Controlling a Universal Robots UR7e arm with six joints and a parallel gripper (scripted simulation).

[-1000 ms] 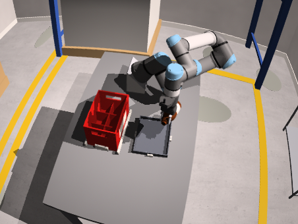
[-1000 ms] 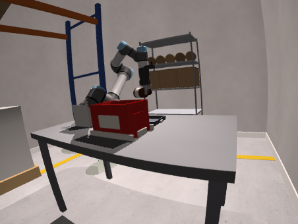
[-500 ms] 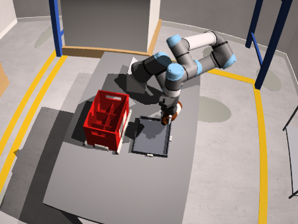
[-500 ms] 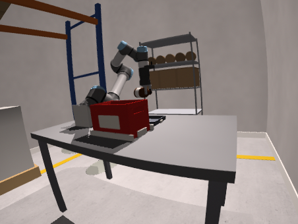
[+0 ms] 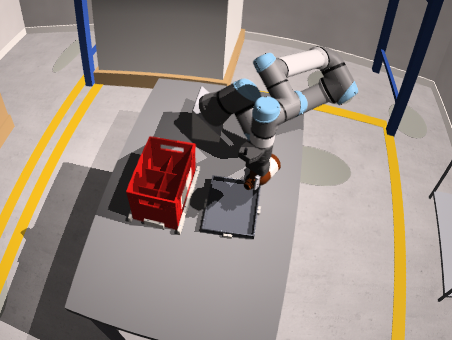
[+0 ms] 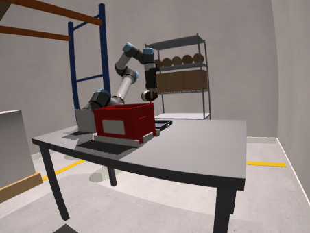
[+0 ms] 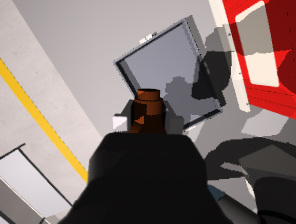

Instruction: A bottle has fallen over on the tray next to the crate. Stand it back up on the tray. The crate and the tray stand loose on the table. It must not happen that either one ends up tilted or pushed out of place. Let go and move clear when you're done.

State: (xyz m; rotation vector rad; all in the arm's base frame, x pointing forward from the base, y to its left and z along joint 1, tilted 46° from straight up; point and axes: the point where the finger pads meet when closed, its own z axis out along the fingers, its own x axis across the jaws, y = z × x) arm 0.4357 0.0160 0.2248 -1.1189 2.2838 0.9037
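The bottle lies 40 mm behind my hand, 30 mm to the left of it and 10 mm below it. Round my hand: tray 190 mm below, 50 mm to the right, 30 mm behind; then red crate 320 mm to the right, 120 mm below, 50 mm behind.
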